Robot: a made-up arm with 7 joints.
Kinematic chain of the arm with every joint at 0, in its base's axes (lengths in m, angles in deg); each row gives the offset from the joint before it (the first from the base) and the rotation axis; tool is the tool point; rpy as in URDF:
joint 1: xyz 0.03 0 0.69 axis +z
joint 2: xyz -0.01 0.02 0 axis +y
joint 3: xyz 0 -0.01 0.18 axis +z
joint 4: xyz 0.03 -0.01 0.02 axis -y
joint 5: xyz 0.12 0 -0.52 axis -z
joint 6: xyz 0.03 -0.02 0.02 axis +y
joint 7: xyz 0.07 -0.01 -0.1 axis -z
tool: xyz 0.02 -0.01 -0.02 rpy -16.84 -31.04 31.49
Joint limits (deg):
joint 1: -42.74..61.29
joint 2: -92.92..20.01
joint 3: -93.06..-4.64
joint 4: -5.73..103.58
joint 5: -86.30..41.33
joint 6: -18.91..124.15
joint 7: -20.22..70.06
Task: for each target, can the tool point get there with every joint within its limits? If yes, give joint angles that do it. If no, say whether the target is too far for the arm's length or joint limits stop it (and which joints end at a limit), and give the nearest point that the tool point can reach.
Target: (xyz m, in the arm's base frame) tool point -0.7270 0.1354 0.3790
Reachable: no: joint limits stop it (at a limit: joint 1, joint 2, joint 3, joint 4, joint 6) | nearest point -0.7383 -0.0067 0.5052 | short by 0.190 m
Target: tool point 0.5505 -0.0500 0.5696
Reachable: yes | joints 52.88 -62.85 -85.32 24.64 -66.27 35.69 60.09
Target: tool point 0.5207 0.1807 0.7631
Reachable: yes | joints 39.41 -34.64 -17.57 41.71 27.59 63.13 41.65
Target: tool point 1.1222 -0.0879 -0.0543
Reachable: no: too far | nearest point 0.6126 -0.0469 0.4126 | short by 0.692 m
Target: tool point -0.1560 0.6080 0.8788
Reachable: no: joint limits stop it (at a limit: joint 1, joint 3, joint 4, joint 5, joint 6, joint 7) | nearest point 0.0876 0.4018 0.8522 | short by 0.320 m
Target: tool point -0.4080 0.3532 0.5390
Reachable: no: joint limits stop it (at a limit: joint 1, joint 2, joint 3, joint 4) | nearest point -0.2046 0.1154 0.4408 | short by 0.328 m
